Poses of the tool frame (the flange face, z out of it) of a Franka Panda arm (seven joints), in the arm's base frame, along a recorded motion.
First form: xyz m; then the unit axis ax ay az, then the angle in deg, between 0 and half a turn.
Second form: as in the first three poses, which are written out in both.
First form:
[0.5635, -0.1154, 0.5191, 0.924, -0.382, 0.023, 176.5]
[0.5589, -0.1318, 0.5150, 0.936, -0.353, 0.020, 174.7]
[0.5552, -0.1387, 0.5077, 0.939, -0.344, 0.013, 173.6]
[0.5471, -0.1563, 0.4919, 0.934, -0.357, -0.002, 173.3]
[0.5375, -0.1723, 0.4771, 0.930, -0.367, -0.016, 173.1]
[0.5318, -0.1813, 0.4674, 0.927, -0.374, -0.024, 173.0]
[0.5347, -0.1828, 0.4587, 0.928, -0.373, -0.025, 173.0]
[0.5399, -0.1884, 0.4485, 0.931, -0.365, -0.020, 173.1]
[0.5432, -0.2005, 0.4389, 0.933, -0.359, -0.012, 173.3]
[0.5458, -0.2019, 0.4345, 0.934, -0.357, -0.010, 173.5]
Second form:
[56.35, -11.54, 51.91, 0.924, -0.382, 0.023, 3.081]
[55.89, -13.18, 51.50, 0.935, -0.353, 0.020, 3.049]
[55.52, -13.87, 50.77, 0.939, -0.344, 0.013, 3.030]
[54.71, -15.63, 49.19, 0.934, -0.357, -0.002, 3.025]
[53.75, -17.23, 47.71, 0.930, -0.367, -0.016, 3.021]
[53.18, -18.13, 46.74, 0.927, -0.374, -0.024, 3.019]
[53.47, -18.28, 45.87, 0.928, -0.373, -0.025, 3.019]
[53.99, -18.84, 44.85, 0.931, -0.365, -0.020, 3.021]
[54.32, -20.05, 43.89, 0.933, -0.359, -0.012, 3.025]
[54.58, -20.19, 43.45, 0.934, -0.357, -0.010, 3.028]

